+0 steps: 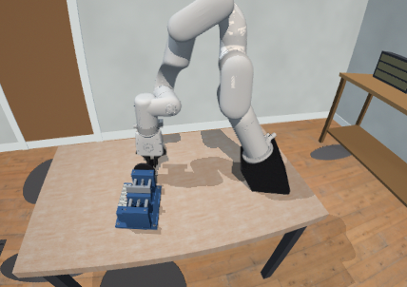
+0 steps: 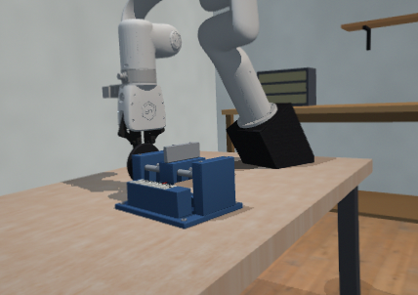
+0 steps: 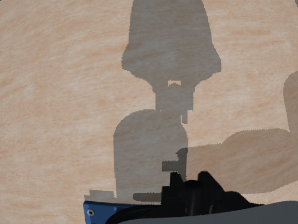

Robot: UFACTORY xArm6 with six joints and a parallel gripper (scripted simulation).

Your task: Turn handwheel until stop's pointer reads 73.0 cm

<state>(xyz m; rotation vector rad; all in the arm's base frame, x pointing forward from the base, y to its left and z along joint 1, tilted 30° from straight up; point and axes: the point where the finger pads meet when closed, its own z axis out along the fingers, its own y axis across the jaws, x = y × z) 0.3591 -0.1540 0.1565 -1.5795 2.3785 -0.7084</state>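
Right now the black handwheel is 20 mm to the left of my hand, 20 mm ahead of it and 10 mm below it. The rest, counted from my hand: grey stop block (130 mm to the left, 110 mm ahead).
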